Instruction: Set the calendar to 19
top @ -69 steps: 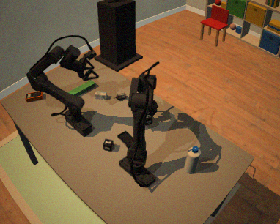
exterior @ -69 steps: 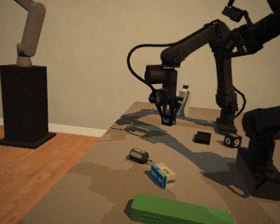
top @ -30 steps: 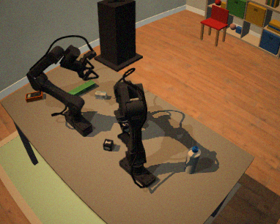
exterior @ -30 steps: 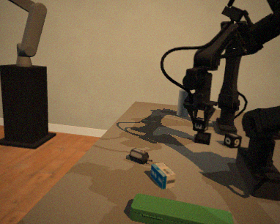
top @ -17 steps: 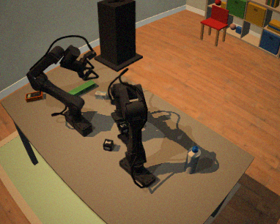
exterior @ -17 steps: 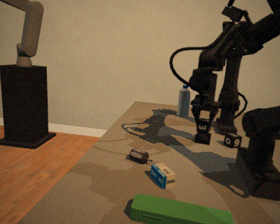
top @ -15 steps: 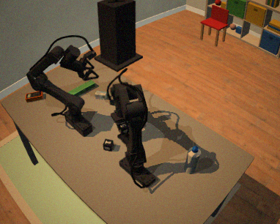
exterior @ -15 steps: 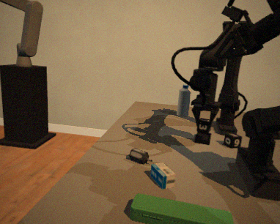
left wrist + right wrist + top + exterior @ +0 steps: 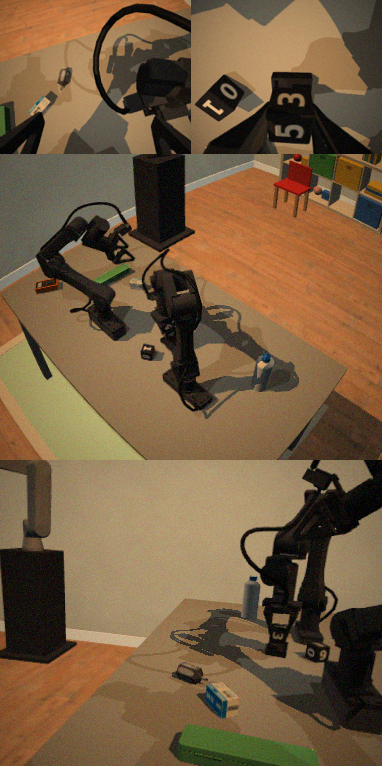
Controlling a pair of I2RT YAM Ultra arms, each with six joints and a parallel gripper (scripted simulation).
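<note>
My right gripper is now 11 cm past the black cube, 4 cm above it and 1 cm to the left of it. The rest, counted from my right hand: blue-and-white box 34 cm to the left, 13 cm ahead, 5 cm below; green box 49 cm to the left, 9 cm ahead, 5 cm below; dark grey object 24 cm to the left, 20 cm ahead, 5 cm below.
</note>
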